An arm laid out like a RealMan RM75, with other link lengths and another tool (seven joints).
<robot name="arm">
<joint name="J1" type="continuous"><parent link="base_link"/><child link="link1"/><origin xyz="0 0 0.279"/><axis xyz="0 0 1"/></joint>
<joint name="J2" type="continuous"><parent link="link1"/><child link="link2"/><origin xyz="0 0 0"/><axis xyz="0 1 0"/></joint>
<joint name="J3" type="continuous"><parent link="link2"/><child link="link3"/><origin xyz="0 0 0.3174"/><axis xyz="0 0 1"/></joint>
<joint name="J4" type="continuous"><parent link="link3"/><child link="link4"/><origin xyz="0 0 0"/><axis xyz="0 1 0"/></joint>
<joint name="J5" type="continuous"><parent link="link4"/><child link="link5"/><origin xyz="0 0 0.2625"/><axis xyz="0 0 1"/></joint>
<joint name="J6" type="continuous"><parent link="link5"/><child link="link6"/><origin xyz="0 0 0"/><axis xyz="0 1 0"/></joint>
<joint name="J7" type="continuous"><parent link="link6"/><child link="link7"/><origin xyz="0 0 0.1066"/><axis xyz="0 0 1"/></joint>
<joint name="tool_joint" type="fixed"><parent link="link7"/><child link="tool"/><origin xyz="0.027 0.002 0.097" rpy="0 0.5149 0.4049"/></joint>
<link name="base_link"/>
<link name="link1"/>
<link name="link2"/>
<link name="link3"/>
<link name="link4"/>
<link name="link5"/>
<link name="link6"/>
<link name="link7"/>
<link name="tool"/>
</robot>
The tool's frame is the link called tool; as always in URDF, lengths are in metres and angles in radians. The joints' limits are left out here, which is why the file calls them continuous.
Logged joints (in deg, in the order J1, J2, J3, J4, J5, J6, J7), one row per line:
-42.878, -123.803, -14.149, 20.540, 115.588, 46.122, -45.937
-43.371, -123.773, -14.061, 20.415, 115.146, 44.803, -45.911
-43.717, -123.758, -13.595, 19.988, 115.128, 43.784, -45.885
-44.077, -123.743, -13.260, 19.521, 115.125, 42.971, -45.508
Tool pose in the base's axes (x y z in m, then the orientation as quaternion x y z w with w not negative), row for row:
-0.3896, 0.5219, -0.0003, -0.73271, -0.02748, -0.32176, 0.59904
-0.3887, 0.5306, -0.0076, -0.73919, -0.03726, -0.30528, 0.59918
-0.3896, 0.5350, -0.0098, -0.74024, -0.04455, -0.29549, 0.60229
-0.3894, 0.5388, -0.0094, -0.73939, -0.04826, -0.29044, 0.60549
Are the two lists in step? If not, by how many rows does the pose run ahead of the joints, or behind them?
The pose runs 2 rows behind the joints: the pose in row i belongs to the joints in row i - 2.
